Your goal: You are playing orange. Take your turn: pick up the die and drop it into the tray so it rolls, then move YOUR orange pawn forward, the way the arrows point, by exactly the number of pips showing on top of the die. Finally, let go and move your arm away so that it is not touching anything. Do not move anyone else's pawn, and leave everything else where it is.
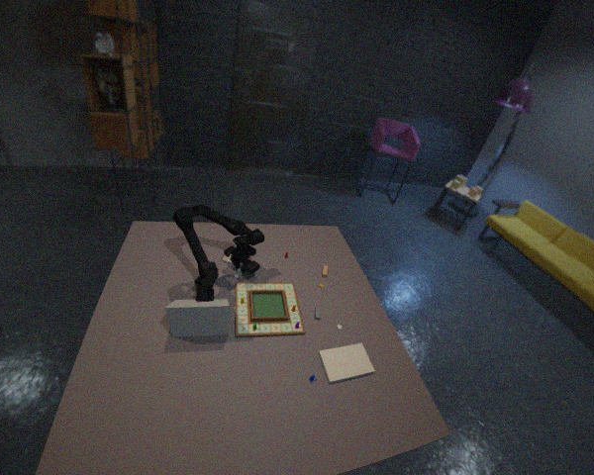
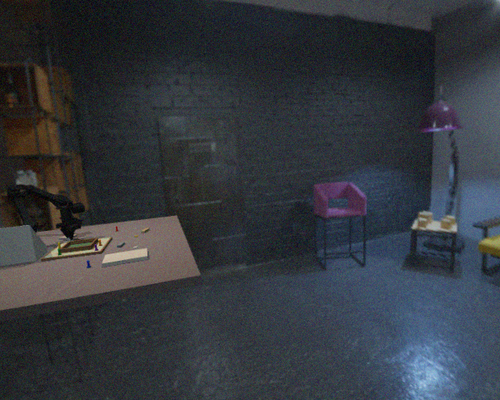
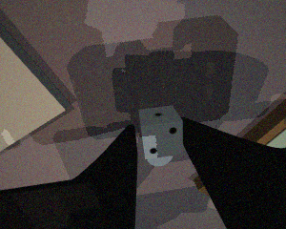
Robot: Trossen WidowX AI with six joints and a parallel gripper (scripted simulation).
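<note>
My gripper tip is 28 cm to the left of the orange pawn, 18 cm short of it and 2 cm below it. From my gripper tip the other things lie so: green tray 23 cm to the right, 8 cm ahead; die right at my gripper tip; small pale card 11 cm to the left, 3 cm behind, 1 cm below.
</note>
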